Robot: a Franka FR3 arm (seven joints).
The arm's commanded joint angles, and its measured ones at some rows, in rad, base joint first. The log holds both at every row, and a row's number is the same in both.
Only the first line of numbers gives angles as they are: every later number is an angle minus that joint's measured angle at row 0.
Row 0, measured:
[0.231, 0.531, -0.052, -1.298, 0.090, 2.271, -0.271]
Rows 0 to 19, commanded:
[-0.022, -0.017, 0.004, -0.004, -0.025, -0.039, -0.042]
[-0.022, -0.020, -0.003, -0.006, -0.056, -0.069, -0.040]
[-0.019, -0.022, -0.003, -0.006, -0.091, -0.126, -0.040]
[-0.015, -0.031, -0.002, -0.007, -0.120, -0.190, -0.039]
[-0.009, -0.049, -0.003, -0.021, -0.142, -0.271, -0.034]
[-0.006, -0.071, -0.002, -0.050, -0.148, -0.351, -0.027]
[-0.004, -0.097, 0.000, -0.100, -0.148, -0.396, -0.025]
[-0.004, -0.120, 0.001, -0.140, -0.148, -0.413, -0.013]
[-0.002, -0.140, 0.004, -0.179, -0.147, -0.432, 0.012]
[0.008, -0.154, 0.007, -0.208, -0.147, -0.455, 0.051]
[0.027, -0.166, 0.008, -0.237, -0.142, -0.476, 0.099]
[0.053, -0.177, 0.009, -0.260, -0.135, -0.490, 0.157]
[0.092, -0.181, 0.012, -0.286, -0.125, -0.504, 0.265]
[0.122, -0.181, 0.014, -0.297, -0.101, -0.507, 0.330]
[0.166, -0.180, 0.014, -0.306, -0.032, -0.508, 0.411]
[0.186, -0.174, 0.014, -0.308, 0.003, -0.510, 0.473]
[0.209, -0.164, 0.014, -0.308, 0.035, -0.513, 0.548]
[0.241, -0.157, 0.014, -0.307, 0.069, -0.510, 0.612]
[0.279, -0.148, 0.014, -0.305, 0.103, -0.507, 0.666]
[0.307, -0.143, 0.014, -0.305, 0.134, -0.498, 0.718]
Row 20, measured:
[0.237, -0.140, 0.019, -0.285, 0.047, -0.506, 0.566]
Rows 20 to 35, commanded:
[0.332, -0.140, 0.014, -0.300, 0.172, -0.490, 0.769]
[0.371, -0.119, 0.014, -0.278, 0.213, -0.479, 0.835]
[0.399, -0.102, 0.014, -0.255, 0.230, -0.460, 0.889]
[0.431, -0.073, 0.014, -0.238, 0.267, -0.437, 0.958]
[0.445, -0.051, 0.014, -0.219, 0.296, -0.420, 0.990]
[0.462, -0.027, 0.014, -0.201, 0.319, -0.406, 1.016]
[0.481, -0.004, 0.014, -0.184, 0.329, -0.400, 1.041]
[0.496, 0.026, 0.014, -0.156, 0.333, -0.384, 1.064]
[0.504, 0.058, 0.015, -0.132, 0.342, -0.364, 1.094]
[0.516, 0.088, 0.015, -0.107, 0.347, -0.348, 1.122]
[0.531, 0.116, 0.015, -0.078, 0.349, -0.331, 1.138]
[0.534, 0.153, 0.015, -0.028, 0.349, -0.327, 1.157]
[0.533, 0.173, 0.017, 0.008, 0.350, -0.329, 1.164]
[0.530, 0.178, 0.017, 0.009, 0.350, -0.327, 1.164]
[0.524, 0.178, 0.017, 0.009, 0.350, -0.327, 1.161]
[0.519, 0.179, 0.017, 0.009, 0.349, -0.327, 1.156]
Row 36, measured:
[0.530, 0.121, 0.018, -0.049, 0.327, -0.343, 1.147]
